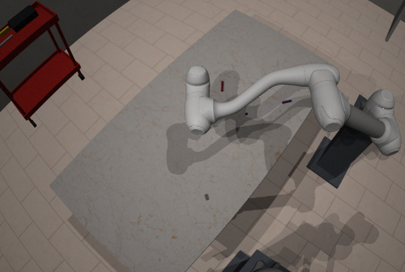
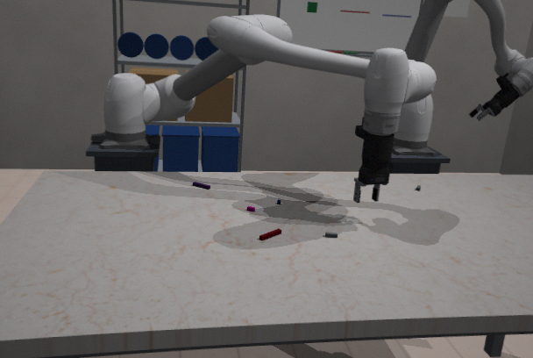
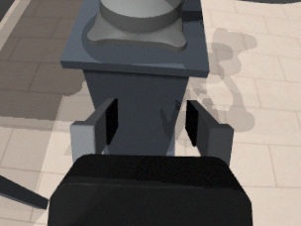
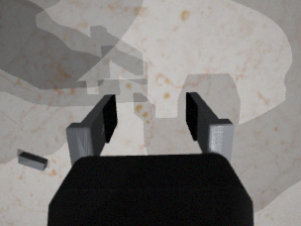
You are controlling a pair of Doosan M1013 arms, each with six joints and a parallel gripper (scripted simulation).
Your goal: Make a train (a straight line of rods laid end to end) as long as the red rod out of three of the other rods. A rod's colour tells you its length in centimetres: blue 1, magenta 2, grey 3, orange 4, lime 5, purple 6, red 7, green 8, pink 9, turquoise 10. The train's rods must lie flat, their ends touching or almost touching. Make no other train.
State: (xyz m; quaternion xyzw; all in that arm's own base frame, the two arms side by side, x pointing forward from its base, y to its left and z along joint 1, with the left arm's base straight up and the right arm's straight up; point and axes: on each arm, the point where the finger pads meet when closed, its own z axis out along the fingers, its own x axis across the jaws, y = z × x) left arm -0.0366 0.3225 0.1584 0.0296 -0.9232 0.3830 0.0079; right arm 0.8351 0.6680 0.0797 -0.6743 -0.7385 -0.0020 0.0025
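My right hand is 220 mm to the left of the blue rod, 130 mm past it and 70 mm above it. From my right hand the other things lie so: magenta rod 310 mm to the right, 70 mm below, 70 mm behind; then purple rod 450 mm to the right, 260 mm behind, 70 mm below; then red rod 280 mm to the right, 90 mm ahead, 70 mm below.
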